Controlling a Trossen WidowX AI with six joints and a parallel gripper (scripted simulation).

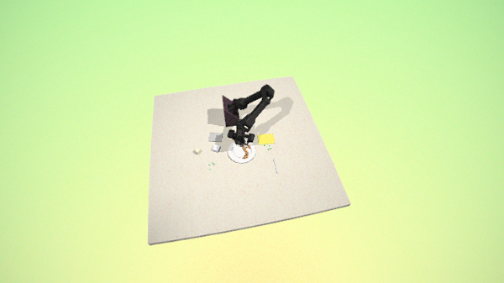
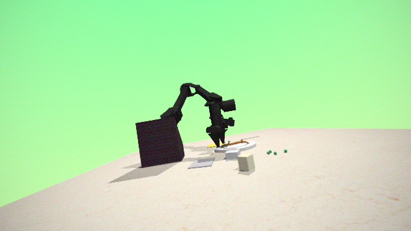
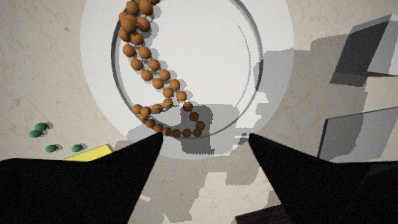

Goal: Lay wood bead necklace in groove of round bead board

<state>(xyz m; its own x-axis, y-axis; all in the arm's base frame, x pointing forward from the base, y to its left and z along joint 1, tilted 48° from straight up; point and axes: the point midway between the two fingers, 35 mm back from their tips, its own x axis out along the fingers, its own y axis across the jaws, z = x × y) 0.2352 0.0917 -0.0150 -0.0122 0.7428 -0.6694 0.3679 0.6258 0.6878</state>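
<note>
My gripper tip is now 6 cm short of the round white bead board and 1 cm above it. Round my gripper tip: thin white strip: 22 cm to the left, 21 cm ahead, 2 cm below; yellow card: 19 cm to the left, 2 cm below, 2 cm behind; grey flat plate: 19 cm to the right, 9 cm behind, 2 cm below.
</note>
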